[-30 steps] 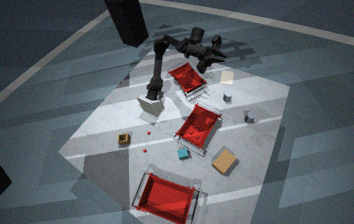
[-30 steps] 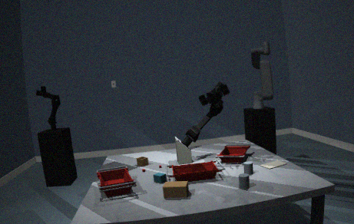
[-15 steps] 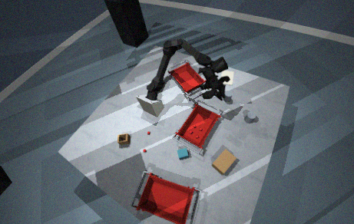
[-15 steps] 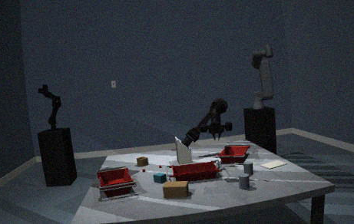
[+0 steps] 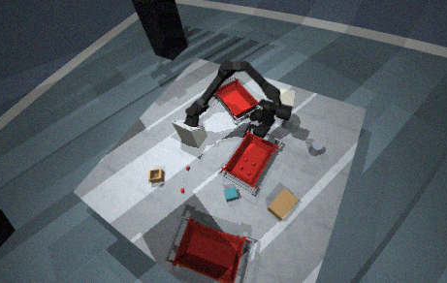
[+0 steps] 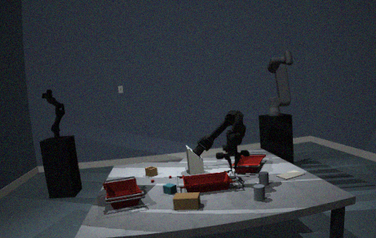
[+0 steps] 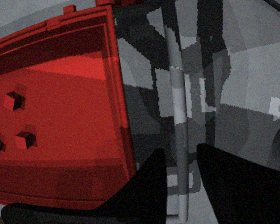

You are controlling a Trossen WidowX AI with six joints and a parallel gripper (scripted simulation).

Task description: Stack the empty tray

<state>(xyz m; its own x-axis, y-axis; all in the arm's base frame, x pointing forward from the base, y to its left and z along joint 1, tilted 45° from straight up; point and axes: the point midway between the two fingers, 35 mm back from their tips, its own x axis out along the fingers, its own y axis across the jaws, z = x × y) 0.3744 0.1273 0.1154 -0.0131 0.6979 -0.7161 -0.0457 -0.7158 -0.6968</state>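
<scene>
The teal block is 370 mm to the right of my gripper tip and 70 mm below it. Also, from my gripper tip: pale sheet: 10 mm behind, 360 mm to the left, 90 mm below; then flat tan box: 240 mm ahead, 290 mm to the right, 70 mm below; then red plastic tray: 290 mm behind, 180 mm to the left, 50 mm below.
</scene>
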